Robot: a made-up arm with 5 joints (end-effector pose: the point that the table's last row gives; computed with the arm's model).
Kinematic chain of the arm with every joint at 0, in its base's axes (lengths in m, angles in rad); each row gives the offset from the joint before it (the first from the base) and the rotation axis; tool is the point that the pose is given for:
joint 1: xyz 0 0 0.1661 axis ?
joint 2: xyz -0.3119 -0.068 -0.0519 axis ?
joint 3: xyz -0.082 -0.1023 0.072 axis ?
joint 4: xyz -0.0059 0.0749 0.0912 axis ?
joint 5: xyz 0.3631 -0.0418 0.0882 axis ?
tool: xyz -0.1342 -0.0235 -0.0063
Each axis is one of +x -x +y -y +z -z.
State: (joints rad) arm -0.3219 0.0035 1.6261 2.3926 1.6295
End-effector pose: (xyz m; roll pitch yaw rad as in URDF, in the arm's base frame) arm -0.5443 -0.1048 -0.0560 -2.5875 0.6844 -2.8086
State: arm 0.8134 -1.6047 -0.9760 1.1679 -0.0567
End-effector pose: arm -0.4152 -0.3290 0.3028 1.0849 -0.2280 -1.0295
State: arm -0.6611 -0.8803 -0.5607 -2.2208 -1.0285
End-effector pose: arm -0.6922 0.0696 0.2999 -0.6752 0.3650 -2.8922
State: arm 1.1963 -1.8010 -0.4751 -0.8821 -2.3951
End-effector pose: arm -0.6126 -0.1454 0.1870 2.8520 0.5935 2.9478
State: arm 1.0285 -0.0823 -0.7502 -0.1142 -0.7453
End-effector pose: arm -0.2000 -0.2940 -0.0312 1.0349 0.1822 -0.0188
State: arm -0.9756 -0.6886 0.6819 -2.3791 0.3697
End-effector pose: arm -0.5584 0.1980 0.1817 1.9075 -0.2080 2.7361
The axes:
joint 1: +x
joint 2: +z
joint 3: -x
joint 4: +z
joint 5: +x

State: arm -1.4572 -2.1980 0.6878 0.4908 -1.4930
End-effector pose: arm -0.2846 0.0586 0.4321 -1.5916 -1.0928 -2.0763
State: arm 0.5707 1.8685 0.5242 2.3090 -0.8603
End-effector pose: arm -0.4856 -0.2986 0.0269 -0.8699 0.8642 -2.2638
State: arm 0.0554 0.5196 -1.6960 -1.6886 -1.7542
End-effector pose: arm -0.3072 -0.3858 -0.0070 1.8614 1.3758 2.5763
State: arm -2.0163 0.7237 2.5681 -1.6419 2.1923
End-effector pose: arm -0.4827 -0.0031 0.2414 0.6140 0.8593 2.7684
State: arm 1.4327 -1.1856 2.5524 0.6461 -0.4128
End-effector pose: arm -0.3853 0.1855 -0.1049 0.7968 1.3063 2.2484
